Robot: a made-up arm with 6 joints. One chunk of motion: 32 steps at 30 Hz.
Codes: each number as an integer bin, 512 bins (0 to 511) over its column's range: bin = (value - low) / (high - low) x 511, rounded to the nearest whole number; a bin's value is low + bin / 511 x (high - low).
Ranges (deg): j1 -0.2..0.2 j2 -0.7..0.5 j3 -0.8..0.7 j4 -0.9..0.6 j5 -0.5..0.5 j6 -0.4..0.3
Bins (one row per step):
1: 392 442 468 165 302 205
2: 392 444 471 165 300 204
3: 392 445 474 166 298 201
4: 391 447 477 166 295 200
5: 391 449 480 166 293 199
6: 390 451 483 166 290 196
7: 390 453 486 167 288 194
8: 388 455 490 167 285 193
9: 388 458 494 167 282 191
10: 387 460 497 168 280 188
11: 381 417 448 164 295 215
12: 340 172 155 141 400 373
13: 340 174 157 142 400 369
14: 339 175 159 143 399 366
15: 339 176 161 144 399 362
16: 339 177 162 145 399 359
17: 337 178 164 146 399 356
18: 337 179 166 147 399 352
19: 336 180 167 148 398 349
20: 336 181 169 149 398 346
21: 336 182 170 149 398 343
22: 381 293 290 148 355 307
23: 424 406 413 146 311 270
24: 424 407 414 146 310 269
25: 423 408 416 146 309 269
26: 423 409 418 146 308 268
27: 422 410 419 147 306 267
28: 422 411 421 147 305 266
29: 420 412 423 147 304 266
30: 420 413 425 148 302 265
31: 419 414 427 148 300 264
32: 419 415 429 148 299 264
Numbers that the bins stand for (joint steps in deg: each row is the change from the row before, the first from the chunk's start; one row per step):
1: 0.107 0.338 0.574 -0.416 0.091 -0.119
2: 0.107 0.343 0.583 -0.416 0.087 -0.121
3: 0.107 0.345 0.591 -0.413 0.083 -0.125
4: 0.106 0.350 0.600 -0.413 0.077 -0.126
5: 0.106 0.354 0.609 -0.413 0.073 -0.127
6: 0.105 0.359 0.618 -0.413 0.068 -0.132
7: 0.105 0.364 0.627 -0.410 0.064 -0.134
8: 0.104 0.368 0.638 -0.410 0.058 -0.136
9: 0.104 0.376 0.650 -0.410 0.052 -0.138
10: 0.103 0.380 0.659 -0.407 0.048 -0.142
11: 0.098 0.279 0.515 -0.419 0.077 -0.105
12: 0.066 -0.296 -0.345 -0.486 0.283 0.111
13: 0.066 -0.291 -0.339 -0.483 0.283 0.105
14: 0.065 -0.289 -0.333 -0.480 0.281 0.101
15: 0.065 -0.287 -0.327 -0.477 0.281 0.096
16: 0.065 -0.284 -0.324 -0.474 0.281 0.092
17: 0.064 -0.282 -0.319 -0.471 0.281 0.088
18: 0.064 -0.280 -0.313 -0.468 0.281 0.082
19: 0.063 -0.277 -0.310 -0.466 0.279 0.078
20: 0.063 -0.275 -0.304 -0.463 0.279 0.074
21: 0.063 -0.273 -0.301 -0.463 0.279 0.070
22: 0.098 -0.012 0.051 -0.466 0.195 0.021
23: 0.132 0.253 0.412 -0.471 0.109 -0.030
24: 0.132 0.256 0.415 -0.471 0.107 -0.032
25: 0.131 0.258 0.421 -0.471 0.105 -0.032
26: 0.131 0.260 0.427 -0.471 0.103 -0.033
27: 0.130 0.263 0.430 -0.468 0.099 -0.034
28: 0.130 0.265 0.436 -0.468 0.097 -0.036
29: 0.129 0.268 0.442 -0.468 0.095 -0.036
30: 0.129 0.270 0.448 -0.466 0.091 -0.037
31: 0.128 0.272 0.453 -0.466 0.087 -0.038
32: 0.128 0.275 0.459 -0.466 0.085 -0.038

